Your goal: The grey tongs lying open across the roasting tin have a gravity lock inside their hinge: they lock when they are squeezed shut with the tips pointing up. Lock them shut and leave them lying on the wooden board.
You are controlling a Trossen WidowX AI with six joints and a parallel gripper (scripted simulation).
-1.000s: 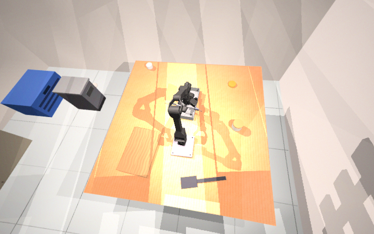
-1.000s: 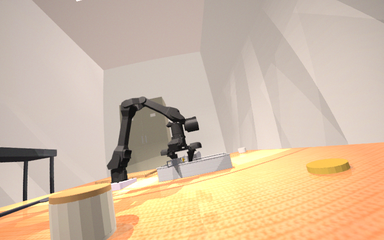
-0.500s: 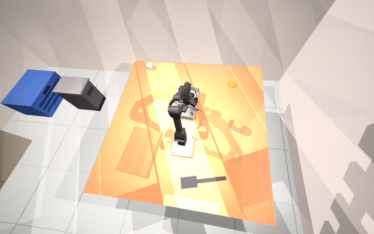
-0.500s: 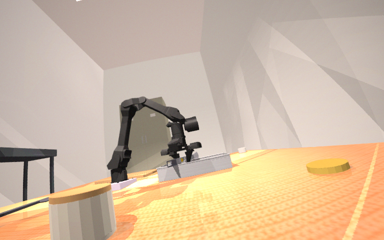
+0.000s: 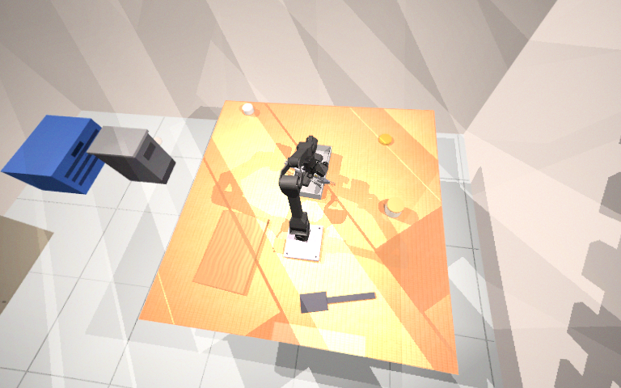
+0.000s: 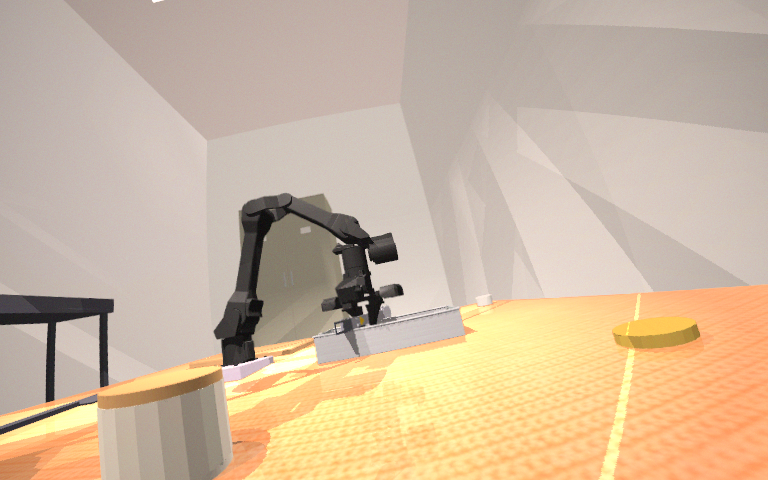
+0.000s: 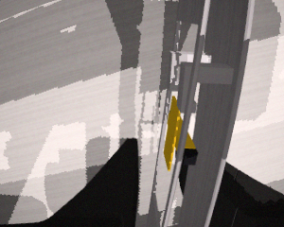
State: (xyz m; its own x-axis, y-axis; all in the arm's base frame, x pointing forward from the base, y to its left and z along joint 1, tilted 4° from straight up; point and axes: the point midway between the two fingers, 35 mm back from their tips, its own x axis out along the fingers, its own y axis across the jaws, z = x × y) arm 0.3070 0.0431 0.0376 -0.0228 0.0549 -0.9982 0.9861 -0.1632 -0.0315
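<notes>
Right now my gripper tip is 5 cm short of the grey roasting tin and 1 cm to the right of it. From my gripper tip the other things lie so: wooden board 46 cm behind, 26 cm to the left, 2 cm below; then yellow disc 35 cm ahead, 33 cm to the right, 2 cm below; then lidded white pot 44 cm to the right, 7 cm behind.
</notes>
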